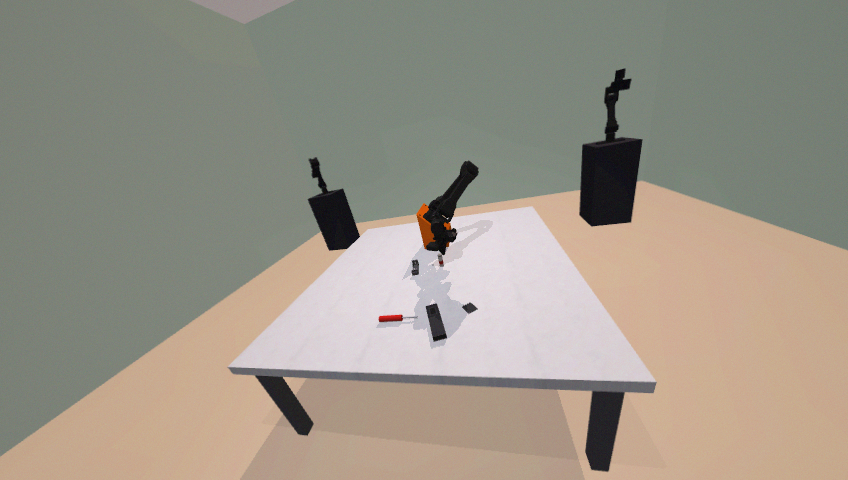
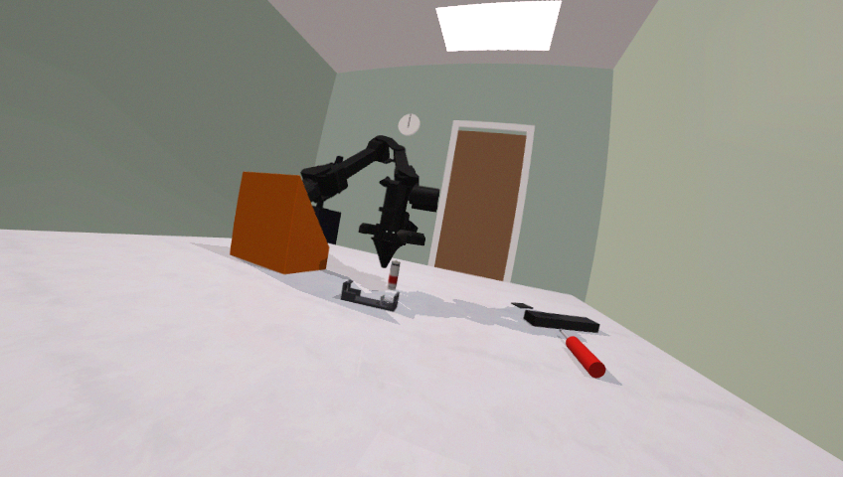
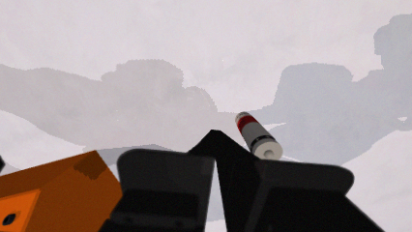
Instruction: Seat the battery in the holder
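Now: the battery 40 mm ahead of my gripper tip, 10 mm to the right of it and 10 mm below it. Also, from my gripper tip: small black square 350 mm ahead, 140 mm to the left, 40 mm below; then black bar 420 mm ahead, 30 mm to the left, 30 mm below; then red-handled screwdriver 410 mm ahead, 110 mm to the right, 30 mm below.
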